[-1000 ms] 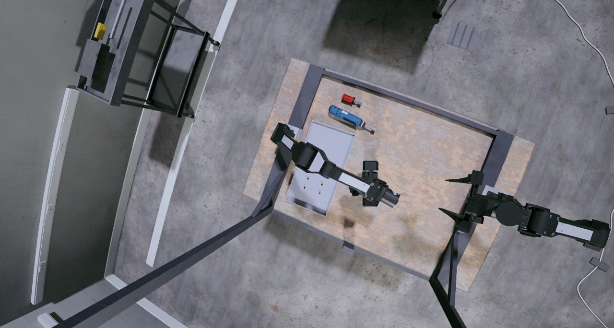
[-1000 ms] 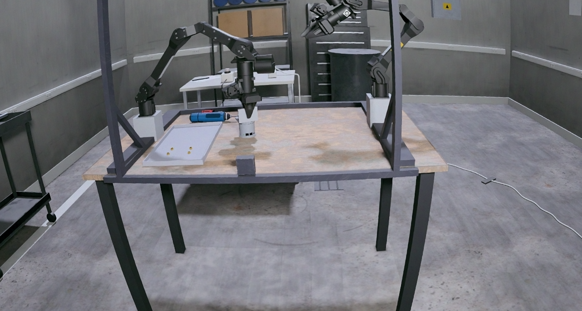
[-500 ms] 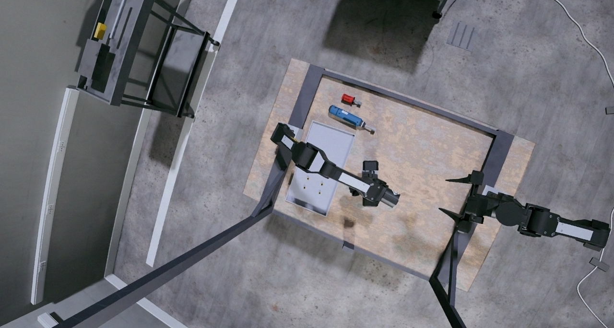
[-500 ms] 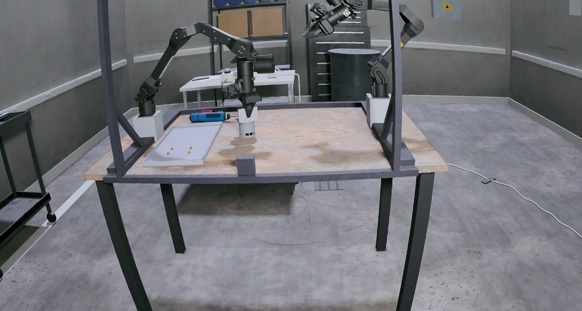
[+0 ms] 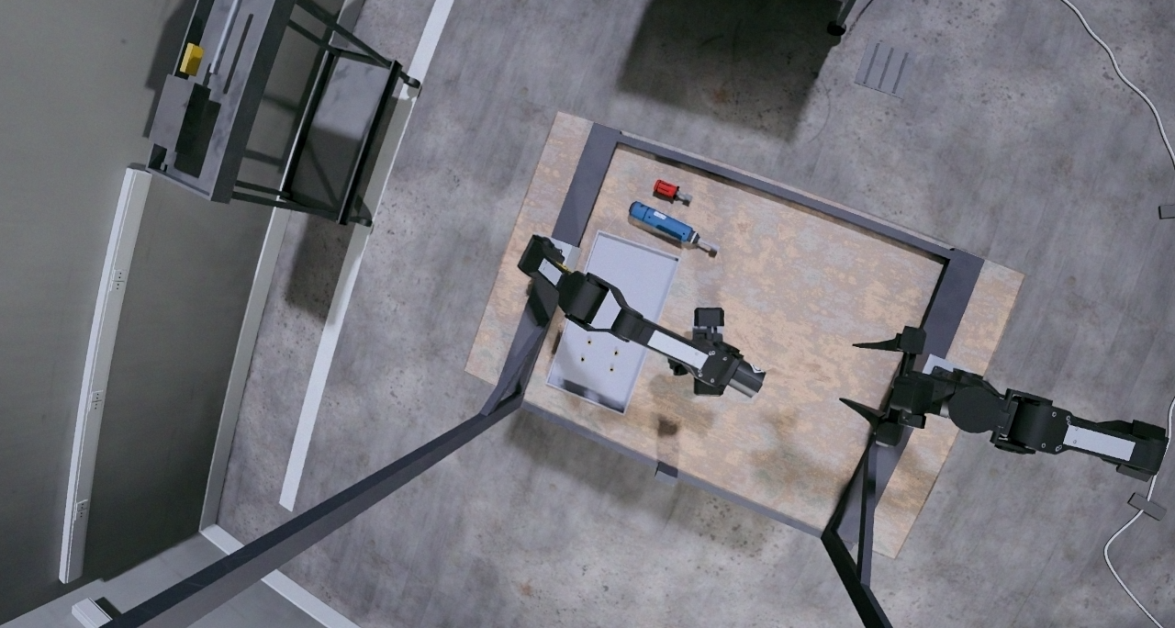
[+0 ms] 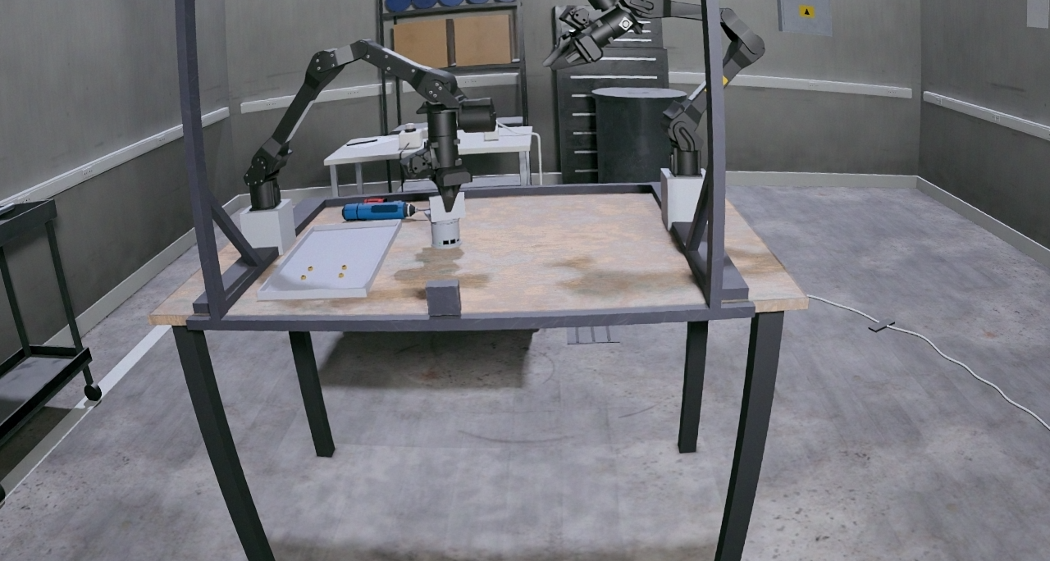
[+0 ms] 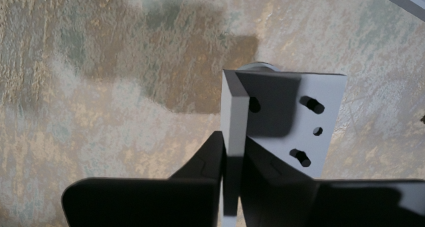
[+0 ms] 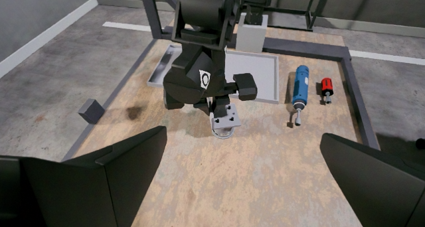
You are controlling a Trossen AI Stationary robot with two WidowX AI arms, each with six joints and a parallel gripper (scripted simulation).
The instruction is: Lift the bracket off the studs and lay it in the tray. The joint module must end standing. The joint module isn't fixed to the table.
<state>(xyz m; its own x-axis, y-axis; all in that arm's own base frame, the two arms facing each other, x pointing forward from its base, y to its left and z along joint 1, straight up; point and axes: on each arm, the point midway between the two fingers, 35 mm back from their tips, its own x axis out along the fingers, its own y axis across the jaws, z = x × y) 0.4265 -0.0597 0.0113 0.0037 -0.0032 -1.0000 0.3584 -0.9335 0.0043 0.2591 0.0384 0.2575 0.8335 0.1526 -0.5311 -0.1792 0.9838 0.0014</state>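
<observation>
Right now my left hand is 240 mm to the right of the grey tray, 100 mm above it and 20 mm past it. The rest, counted from my left hand: grey l-shaped bracket (40 mm below, 30 mm ahead, 10 mm to the left); red tool (330 mm ahead, 190 mm to the left, 100 mm below); joint module (80 mm below, 30 mm ahead, 10 mm to the left).
</observation>
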